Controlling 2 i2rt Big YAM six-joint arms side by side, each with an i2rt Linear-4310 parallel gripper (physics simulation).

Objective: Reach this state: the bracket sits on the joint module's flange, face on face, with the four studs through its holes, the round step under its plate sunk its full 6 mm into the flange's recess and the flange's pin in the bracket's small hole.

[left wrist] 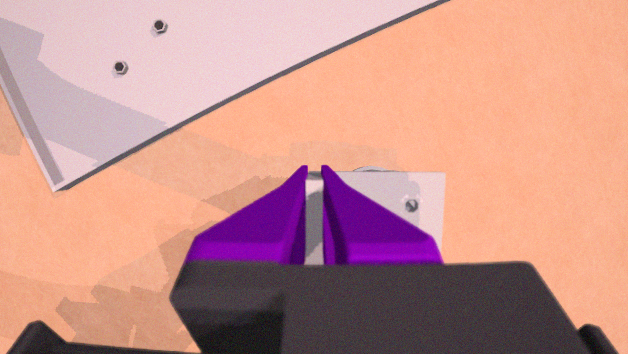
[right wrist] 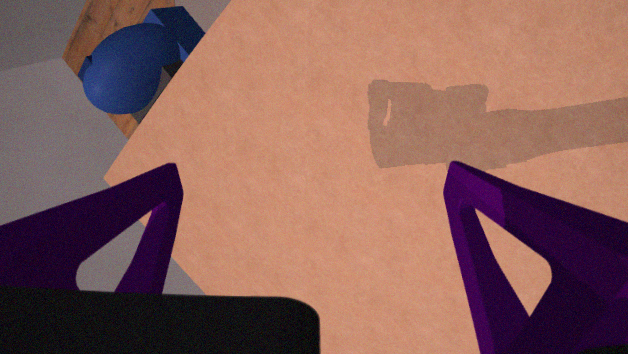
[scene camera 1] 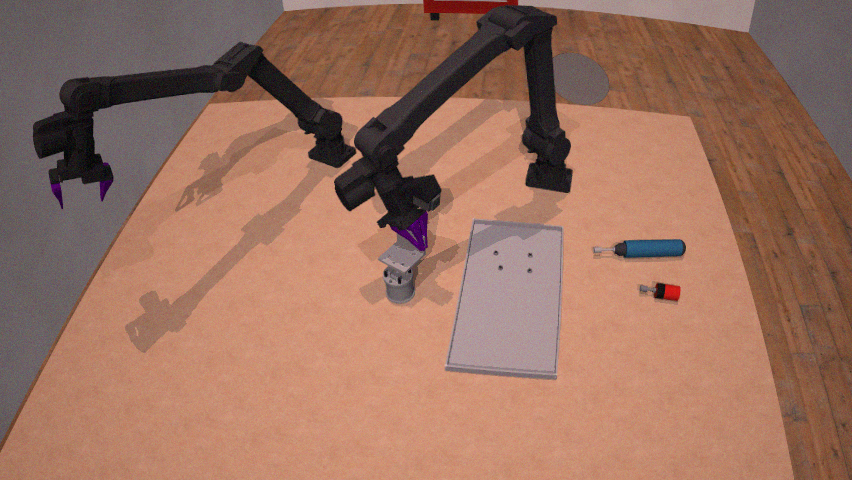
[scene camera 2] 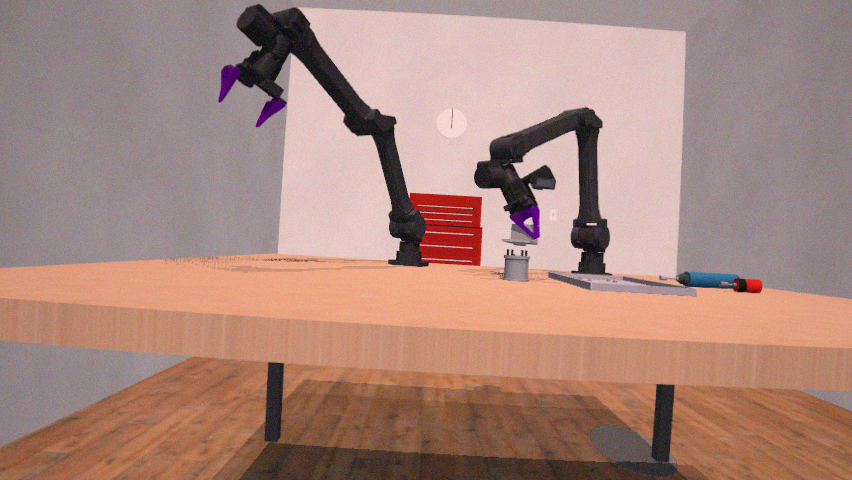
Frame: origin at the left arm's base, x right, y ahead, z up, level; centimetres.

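Seen in the pictures: left gripper, fingertip midpoint: (left wrist: 314, 176) (scene camera 1: 424, 249) (scene camera 2: 537, 238); right gripper, fingertip midpoint: (right wrist: 313, 177) (scene camera 1: 81, 203) (scene camera 2: 238, 114); left arm's base, link origin: (scene camera 1: 549, 179); right arm's base, link origin: (scene camera 1: 332, 154) (scene camera 2: 408, 265).
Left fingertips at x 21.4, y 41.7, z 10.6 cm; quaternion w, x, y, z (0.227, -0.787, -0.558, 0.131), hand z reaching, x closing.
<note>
Pixels of each thing's top centre, then the offset from my left fingertips to it. "spot": a spot on its surface instead.
- grey cylindrical joint module, top centre: (scene camera 1: 397, 269) (scene camera 2: 517, 249) dx +4.8, dy +3.8, dz -3.2 cm
- grey tray, top centre: (scene camera 1: 511, 289) (scene camera 2: 610, 278) dx -18.5, dy -1.0, dz -9.0 cm
- blue-handled tool, surface spot: (scene camera 1: 652, 248) (scene camera 2: 711, 275) spot: dx -49.7, dy -18.5, dz -7.1 cm
- short red-handled tool, top centre: (scene camera 1: 661, 285) (scene camera 2: 739, 278) dx -52.0, dy -7.3, dz -7.2 cm
The grey bracket (scene camera 1: 400, 258) (scene camera 2: 519, 240) (left wrist: 430, 187) hangs above the joint module, its plate roughly level and its upright wall between my left fingers. A gap shows in scene camera 2 between the plate and the dark stud tips. The grey cylindrical joint module (scene camera 1: 400, 290) (scene camera 2: 516, 268) stands upright on the table, studs up; in the left wrist view the bracket hides most of it. The recess and pin are too small to judge. My left gripper (scene camera 1: 423, 248) (scene camera 2: 536, 236) (left wrist: 314, 176) is shut on the bracket's wall. My right gripper (scene camera 1: 82, 205) (scene camera 2: 238, 114) (right wrist: 313, 177) is open and empty, high at the left.
A grey tray (scene camera 1: 502, 372) (scene camera 2: 643, 291) (left wrist: 240, 95) with several nuts lies right of the module. Farther right lie a blue-handled tool (scene camera 1: 652, 248) (scene camera 2: 710, 279) and a short red-handled tool (scene camera 1: 670, 291) (scene camera 2: 748, 285). A blue object (right wrist: 122, 70) shows beyond the table edge.
</note>
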